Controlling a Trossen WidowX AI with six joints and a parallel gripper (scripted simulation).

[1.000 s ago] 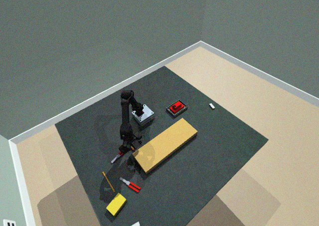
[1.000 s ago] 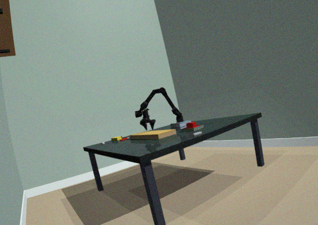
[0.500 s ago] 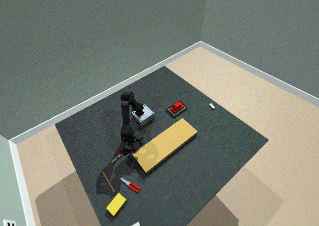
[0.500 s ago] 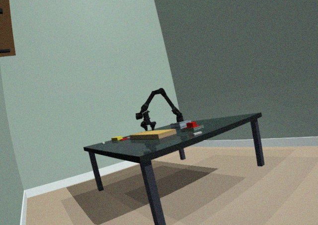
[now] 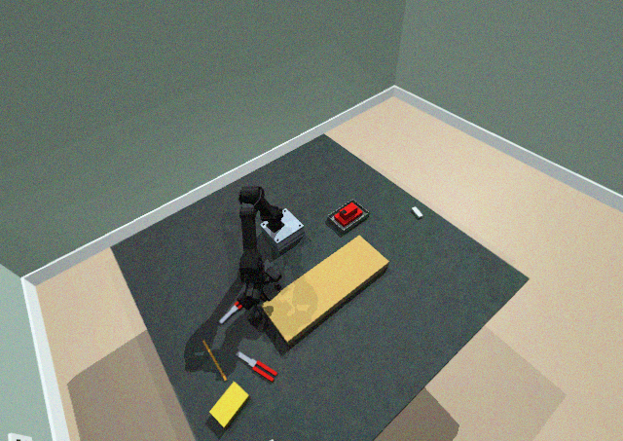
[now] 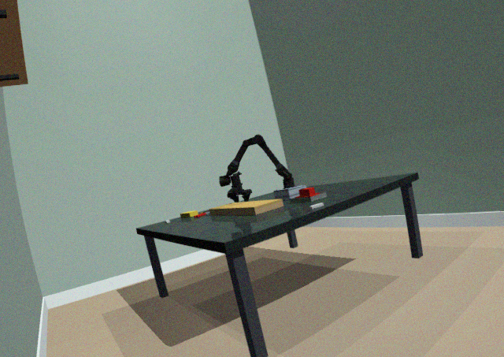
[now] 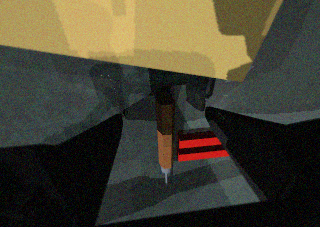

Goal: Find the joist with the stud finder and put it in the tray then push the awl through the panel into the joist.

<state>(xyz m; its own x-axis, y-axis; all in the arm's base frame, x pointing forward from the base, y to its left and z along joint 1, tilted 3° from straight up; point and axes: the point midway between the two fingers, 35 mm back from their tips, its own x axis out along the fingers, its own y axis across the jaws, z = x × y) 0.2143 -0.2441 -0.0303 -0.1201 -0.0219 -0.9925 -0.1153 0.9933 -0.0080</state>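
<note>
Now: gripper tip 60 mm past the brown-handled awl and 10 mm to the left of it. Also, from my gripper tip: indicator window: 50 mm behind, 520 mm to the left, 60 mm above; then orange pencil: 80 mm ahead, 270 mm to the right; then yellow block: 240 mm ahead, 310 mm to the right, 10 mm above.
</note>
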